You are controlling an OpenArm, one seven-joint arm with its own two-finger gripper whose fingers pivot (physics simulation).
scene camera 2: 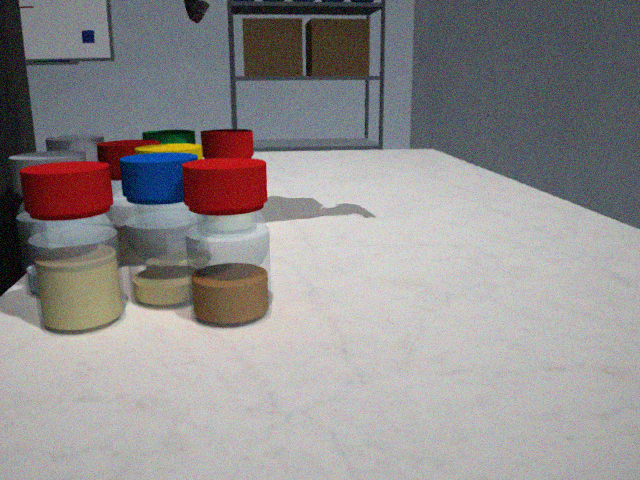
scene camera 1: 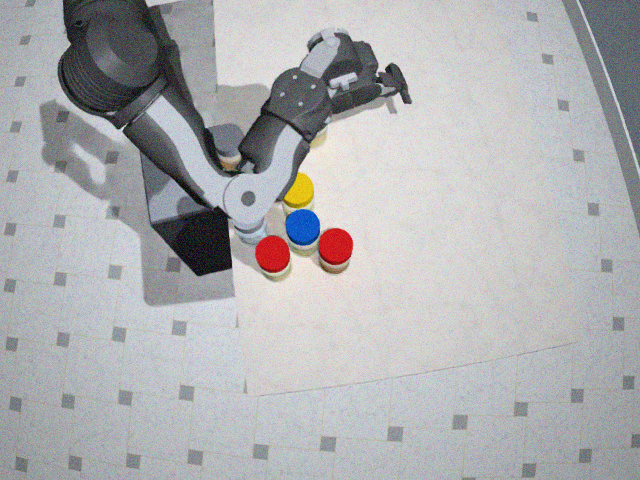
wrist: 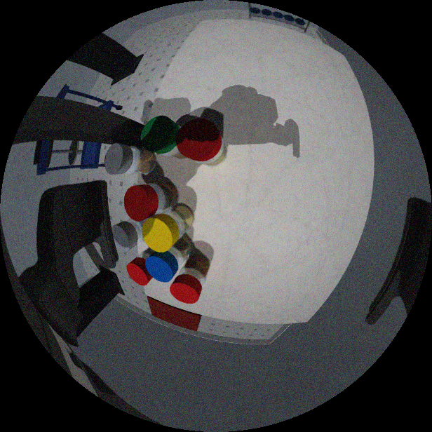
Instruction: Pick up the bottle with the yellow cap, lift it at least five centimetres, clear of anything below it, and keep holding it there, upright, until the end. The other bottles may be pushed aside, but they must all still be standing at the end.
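The bottle with the yellow cap stands upright among the others, partly hidden by the arm in scene camera 1 and by the blue-capped bottle in scene camera 2. The blue-capped bottle is close beside it. A red-capped bottle stands on its other side. My gripper is open and empty, off to the side of the bottles and above the table. In scene camera 2 a dark fingertip shows at the top edge, well above the caps.
Two red-capped bottles and a grey-capped bottle stand near the blue one. Green-capped, red-capped and grey-capped bottles stand farther back. The arm's elbow hangs over the group.
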